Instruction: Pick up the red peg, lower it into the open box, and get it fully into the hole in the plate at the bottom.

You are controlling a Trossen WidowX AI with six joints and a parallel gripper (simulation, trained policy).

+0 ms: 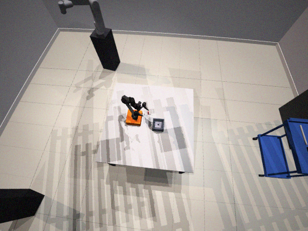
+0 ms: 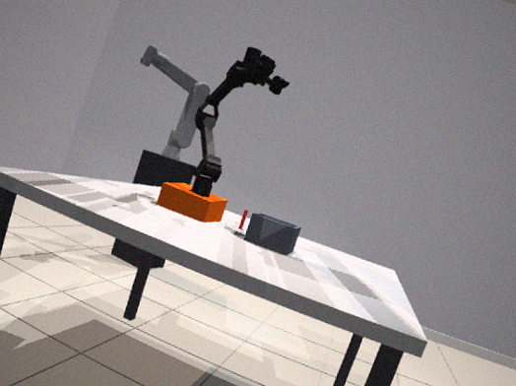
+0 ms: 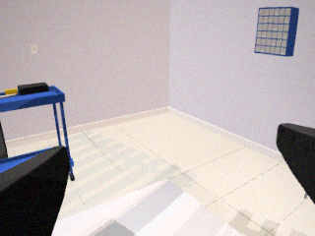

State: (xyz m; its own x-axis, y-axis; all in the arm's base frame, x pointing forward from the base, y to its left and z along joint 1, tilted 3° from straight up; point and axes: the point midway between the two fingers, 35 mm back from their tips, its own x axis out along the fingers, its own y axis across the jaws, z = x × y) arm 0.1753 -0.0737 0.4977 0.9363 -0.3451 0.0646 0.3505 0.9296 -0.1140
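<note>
My gripper tip is now 80 mm past the red peg, 260 mm to the right of it and 530 mm above it. From my gripper tip the other things lie so: grey box: 110 mm ahead, 110 mm to the left, 550 mm below.
</note>
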